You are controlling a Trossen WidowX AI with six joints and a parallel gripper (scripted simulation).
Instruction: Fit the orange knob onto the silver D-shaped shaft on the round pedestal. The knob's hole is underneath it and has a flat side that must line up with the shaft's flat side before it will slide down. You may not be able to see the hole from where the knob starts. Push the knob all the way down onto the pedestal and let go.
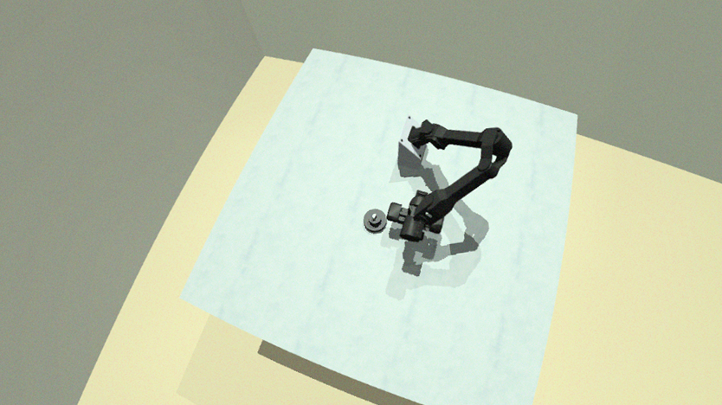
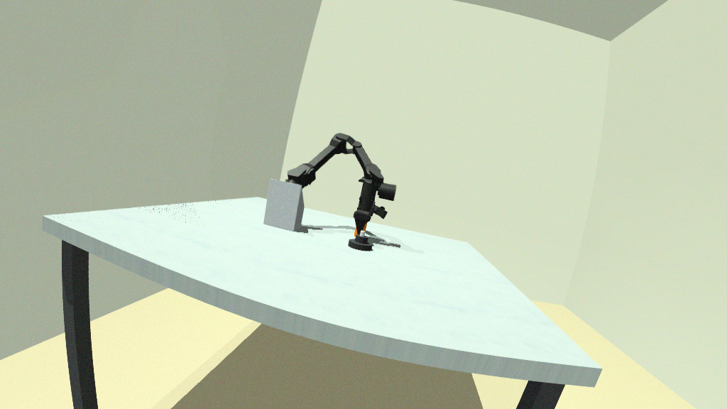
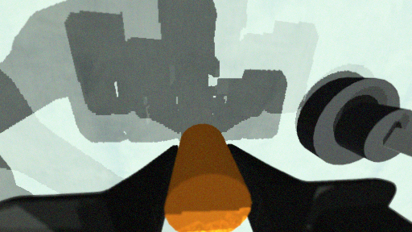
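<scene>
Now: the round dark pedestal 14 cm to the right of my gripper tip, 3 cm ahead of it and 1 cm above it. Also, from my gripper tip: orange knob (3 cm above).
</scene>
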